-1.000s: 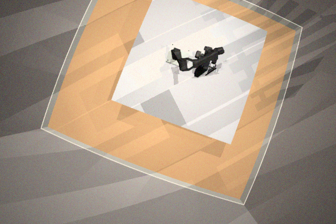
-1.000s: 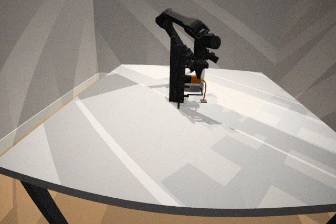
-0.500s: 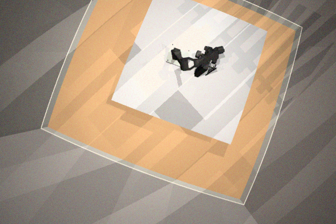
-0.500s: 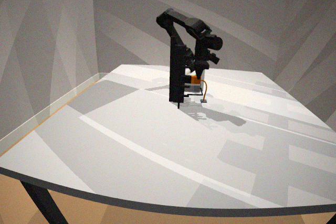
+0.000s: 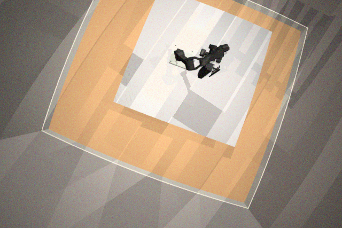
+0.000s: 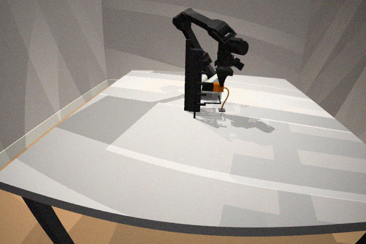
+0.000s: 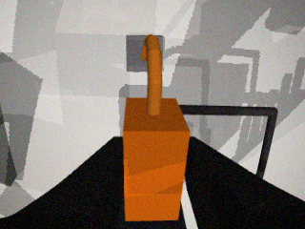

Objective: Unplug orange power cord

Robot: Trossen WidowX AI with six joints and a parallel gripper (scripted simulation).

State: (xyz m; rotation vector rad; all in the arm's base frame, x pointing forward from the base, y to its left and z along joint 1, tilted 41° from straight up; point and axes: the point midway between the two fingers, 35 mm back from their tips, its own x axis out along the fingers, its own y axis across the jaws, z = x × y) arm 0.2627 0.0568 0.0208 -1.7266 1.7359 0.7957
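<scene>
My gripper tip is now 30 mm to the left of the orange plug.
</scene>
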